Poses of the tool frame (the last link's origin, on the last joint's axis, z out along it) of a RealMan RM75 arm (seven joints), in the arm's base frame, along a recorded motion.
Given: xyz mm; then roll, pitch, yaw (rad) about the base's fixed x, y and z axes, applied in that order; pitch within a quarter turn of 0, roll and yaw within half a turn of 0.
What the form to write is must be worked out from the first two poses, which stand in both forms.
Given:
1: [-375 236 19 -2.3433 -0.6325 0.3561]
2: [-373 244 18 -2.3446 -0.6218 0.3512]
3: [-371 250 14 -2.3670 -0.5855 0.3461]
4: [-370 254 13 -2.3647 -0.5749 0.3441]
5: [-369 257 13 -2.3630 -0.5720 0.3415]
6: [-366 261 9 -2.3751 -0.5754 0.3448]
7: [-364 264 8 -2.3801 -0.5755 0.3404]
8: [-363 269 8 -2.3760 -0.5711 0.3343]
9: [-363 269 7 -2.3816 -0.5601 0.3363]
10: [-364 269 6 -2.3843 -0.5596 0.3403]
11: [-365 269 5 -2.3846 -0.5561 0.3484]
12: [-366 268 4 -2.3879 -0.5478 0.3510]
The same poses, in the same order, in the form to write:
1: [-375 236 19 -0.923 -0.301 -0.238 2.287]
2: [-373 244 18 -0.926 -0.297 -0.234 2.290]
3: [-371 250 14 -0.933 -0.284 -0.219 2.314]
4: [-370 254 13 -0.935 -0.282 -0.214 2.313]
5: [-369 257 13 -0.936 -0.280 -0.213 2.312]
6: [-366 261 9 -0.935 -0.280 -0.216 2.322]
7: [-364 264 8 -0.936 -0.277 -0.217 2.328]
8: [-363 269 8 -0.937 -0.274 -0.216 2.325]
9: [-363 269 7 -0.939 -0.273 -0.210 2.331]
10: [-364 269 6 -0.939 -0.274 -0.210 2.332]
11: [-365 269 5 -0.938 -0.277 -0.206 2.331]
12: [-366 268 4 -0.940 -0.277 -0.202 2.334]
